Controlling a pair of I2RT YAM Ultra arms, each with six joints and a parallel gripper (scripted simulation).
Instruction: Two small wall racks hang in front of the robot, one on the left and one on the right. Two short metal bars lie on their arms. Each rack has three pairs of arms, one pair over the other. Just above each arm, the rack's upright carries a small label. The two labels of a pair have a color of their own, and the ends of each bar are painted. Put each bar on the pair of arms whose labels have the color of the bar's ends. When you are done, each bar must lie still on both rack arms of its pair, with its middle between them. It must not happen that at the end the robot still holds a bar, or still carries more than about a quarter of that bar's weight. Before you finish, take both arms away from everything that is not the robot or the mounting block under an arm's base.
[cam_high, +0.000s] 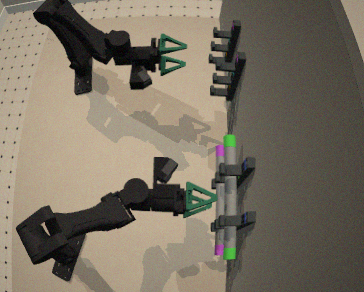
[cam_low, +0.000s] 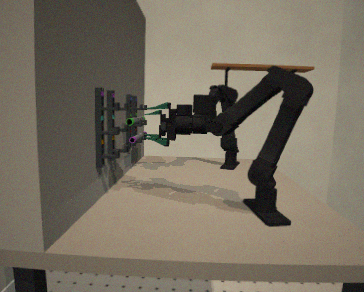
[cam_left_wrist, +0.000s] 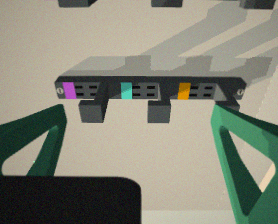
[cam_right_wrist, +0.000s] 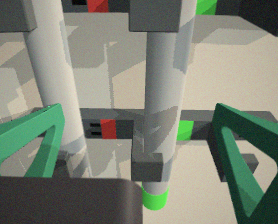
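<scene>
Right now the green-ended bar is 5 cm ahead of my right hand and 2 cm above it. Round my right hand: magenta-ended bar (6 cm below, 3 cm ahead, 1 cm to the left); then dark wall (20 cm above, 19 cm to the left, 15 cm ahead).
</scene>
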